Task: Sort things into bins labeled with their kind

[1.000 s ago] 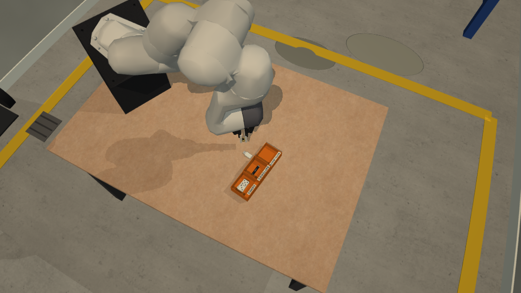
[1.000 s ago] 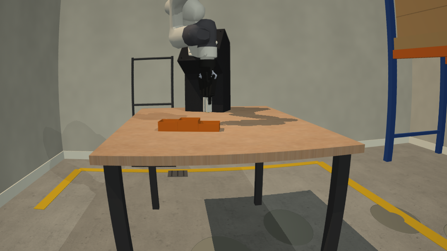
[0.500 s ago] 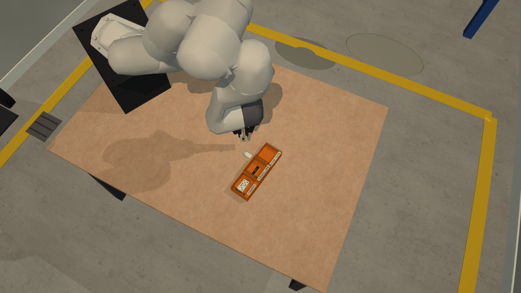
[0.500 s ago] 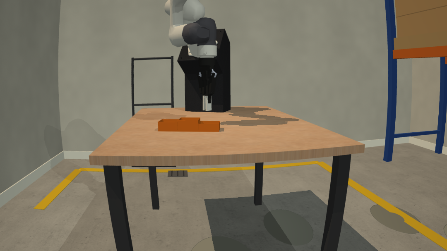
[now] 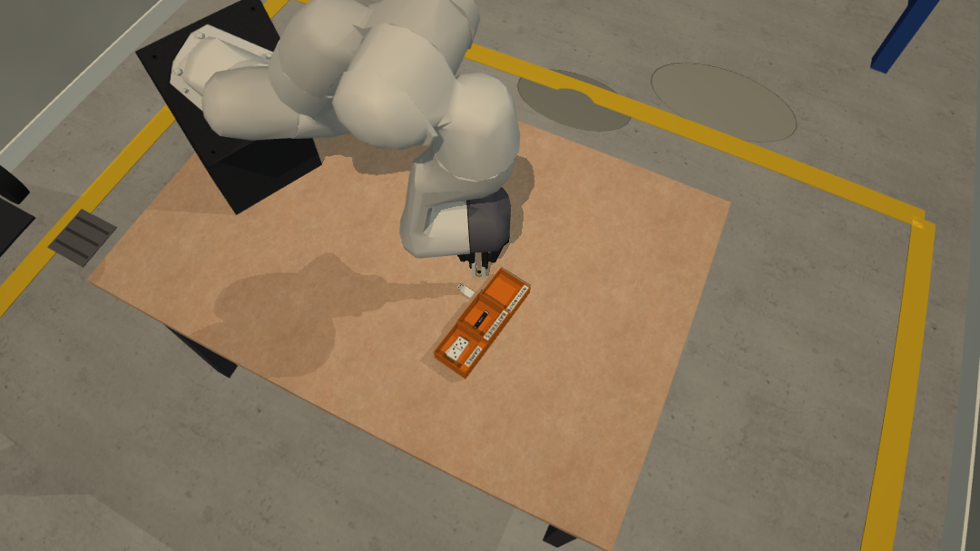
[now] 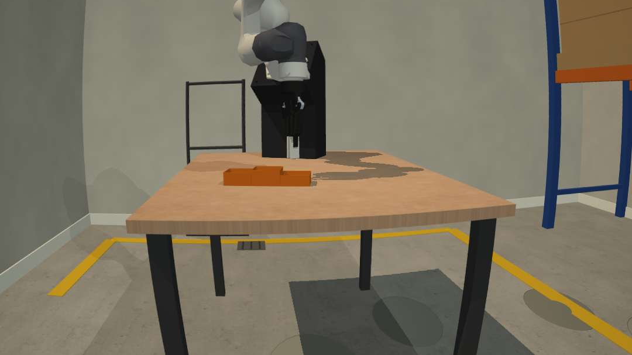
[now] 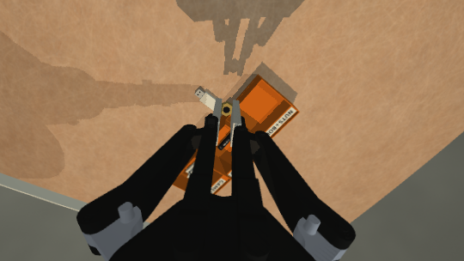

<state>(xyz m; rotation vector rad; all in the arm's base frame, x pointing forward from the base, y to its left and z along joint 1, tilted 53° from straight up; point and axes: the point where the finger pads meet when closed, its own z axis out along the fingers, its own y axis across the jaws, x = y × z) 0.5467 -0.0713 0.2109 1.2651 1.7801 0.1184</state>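
Right now the black battery is 9 cm to the right of my hand, 9 cm below it and 2 cm ahead of it. The rest, counted from my hand: white USB stick 10 cm below, 3 cm behind, 2 cm to the right; then brass nut 3 cm below.
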